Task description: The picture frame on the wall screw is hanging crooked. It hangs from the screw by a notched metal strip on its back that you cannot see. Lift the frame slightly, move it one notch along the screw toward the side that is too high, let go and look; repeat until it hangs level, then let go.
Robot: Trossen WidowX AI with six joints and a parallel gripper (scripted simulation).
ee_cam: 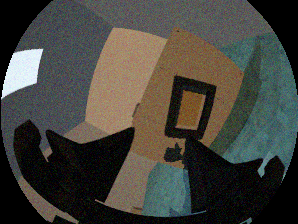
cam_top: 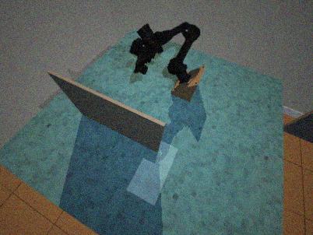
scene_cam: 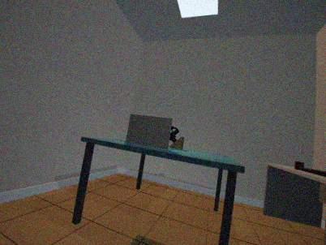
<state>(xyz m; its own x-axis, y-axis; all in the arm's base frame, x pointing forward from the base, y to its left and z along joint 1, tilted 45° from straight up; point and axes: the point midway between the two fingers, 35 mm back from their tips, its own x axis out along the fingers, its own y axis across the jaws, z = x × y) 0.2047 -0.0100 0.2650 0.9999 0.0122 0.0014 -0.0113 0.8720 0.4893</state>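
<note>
The picture frame is 20 cm ahead of my gripper tip and 9 cm below it. Also, from my gripper tip: wall panel: 21 cm ahead, 10 cm below.
</note>
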